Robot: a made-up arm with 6 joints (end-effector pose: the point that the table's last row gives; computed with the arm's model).
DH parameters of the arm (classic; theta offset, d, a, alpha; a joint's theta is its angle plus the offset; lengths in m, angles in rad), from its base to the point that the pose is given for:
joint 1: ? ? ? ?
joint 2: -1.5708 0 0.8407 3.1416
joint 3: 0 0 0 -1.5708
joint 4: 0 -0.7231 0 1.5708
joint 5: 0 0.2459 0 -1.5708
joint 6: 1.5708 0 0 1.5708
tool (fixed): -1.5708 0 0 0
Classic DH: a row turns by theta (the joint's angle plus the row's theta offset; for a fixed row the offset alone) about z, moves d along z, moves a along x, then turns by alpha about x.
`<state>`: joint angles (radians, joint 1 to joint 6).
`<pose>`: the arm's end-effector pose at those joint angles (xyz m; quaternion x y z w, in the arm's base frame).
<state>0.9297 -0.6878 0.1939 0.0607 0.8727 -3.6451</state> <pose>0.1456 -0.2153 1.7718 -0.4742 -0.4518 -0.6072 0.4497</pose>
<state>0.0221 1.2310 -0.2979 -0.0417 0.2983 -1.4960</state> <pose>0.8179 -0.2277 0.1119 0.5601 0.4180 -0.3981 0.5943</pose>
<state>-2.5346 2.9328 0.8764 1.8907 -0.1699 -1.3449</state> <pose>0.0086 -0.0882 -1.0163 0.7191 0.4466 -0.4204 0.3268</pose>
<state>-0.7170 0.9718 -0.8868 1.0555 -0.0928 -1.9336</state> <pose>0.4437 -0.5476 0.2745 0.4582 0.6042 -0.5333 0.3749</pose>
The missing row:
joint 1: 0 0.5546 0 -1.5708
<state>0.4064 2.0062 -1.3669 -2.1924 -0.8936 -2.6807</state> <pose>0.0392 0.1728 0.5605 0.0203 0.7502 0.6248 0.2155</pose>
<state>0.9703 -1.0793 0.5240 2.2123 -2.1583 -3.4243</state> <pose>-0.6648 -0.7102 1.6677 -0.7446 0.5799 0.1556 0.2918</pose>
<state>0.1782 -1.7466 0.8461 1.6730 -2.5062 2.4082</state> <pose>-1.5518 -0.2540 0.5761 -0.4360 0.3389 -0.1024 0.8274</pose>
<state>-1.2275 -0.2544 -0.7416 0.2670 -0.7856 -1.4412</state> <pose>-0.0693 -0.5109 1.0871 0.5965 0.1052 -0.7248 0.3282</pose>
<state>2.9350 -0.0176 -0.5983 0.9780 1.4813 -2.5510</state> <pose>-0.6586 0.2784 1.1690 0.2011 -0.7147 -0.5098 0.4346</pose>
